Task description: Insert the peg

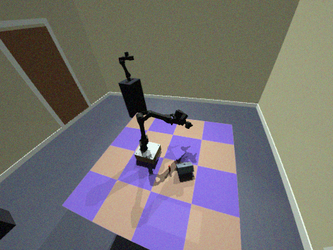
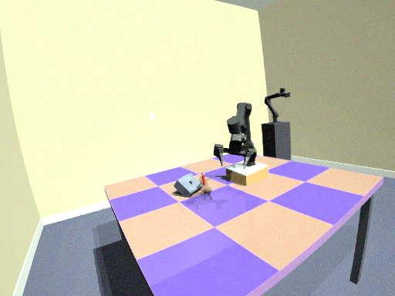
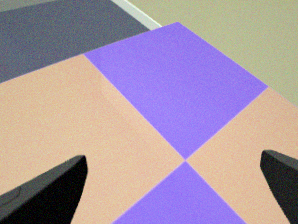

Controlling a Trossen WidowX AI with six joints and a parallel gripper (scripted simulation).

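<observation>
My gripper tip is 20 mm past the red peg, 430 mm to the left of it and 160 mm above it. Round my gripper tip: grey sloped panel (100 mm ahead, 370 mm to the right, 170 mm below).
</observation>
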